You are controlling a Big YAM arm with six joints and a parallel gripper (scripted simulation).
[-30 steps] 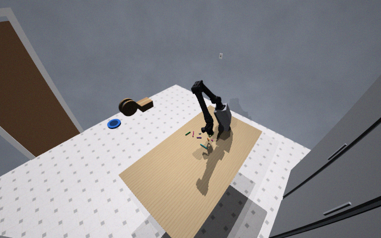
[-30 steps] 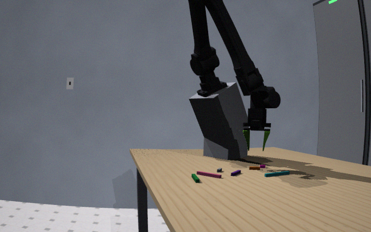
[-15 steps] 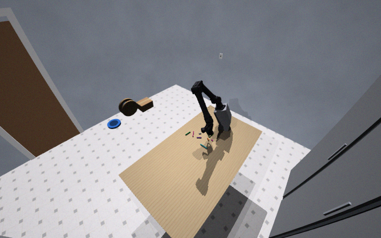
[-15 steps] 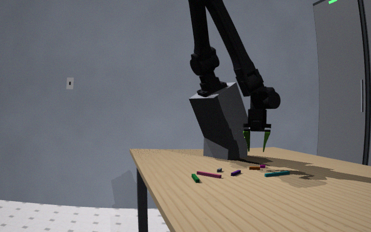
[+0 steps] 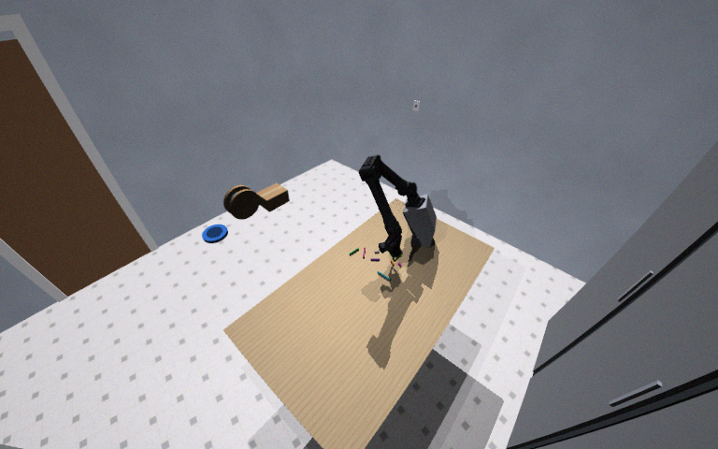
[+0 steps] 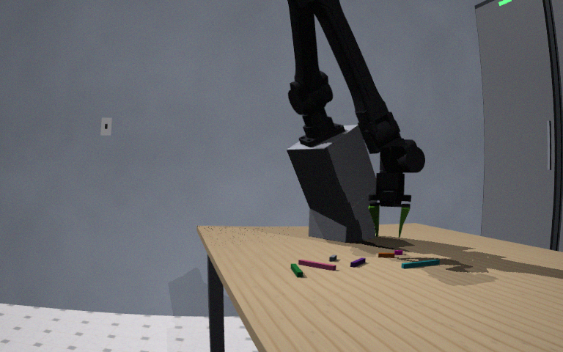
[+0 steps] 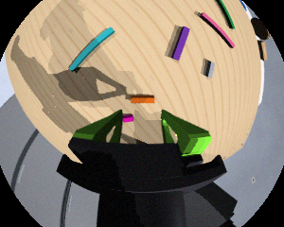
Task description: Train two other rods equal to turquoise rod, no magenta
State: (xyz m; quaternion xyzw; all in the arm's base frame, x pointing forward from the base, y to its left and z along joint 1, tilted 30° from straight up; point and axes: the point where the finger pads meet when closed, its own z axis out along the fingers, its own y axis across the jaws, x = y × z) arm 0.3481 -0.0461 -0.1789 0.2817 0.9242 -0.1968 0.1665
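My gripper is now 50 mm above the orange rod. From my hand the other things lie so: purple rod 40 mm ahead, 110 mm to the right, 50 mm below; then magenta rod 20 mm behind, 50 mm to the left, 50 mm below; then turquoise rod 120 mm ahead, 10 mm to the left, 50 mm below.
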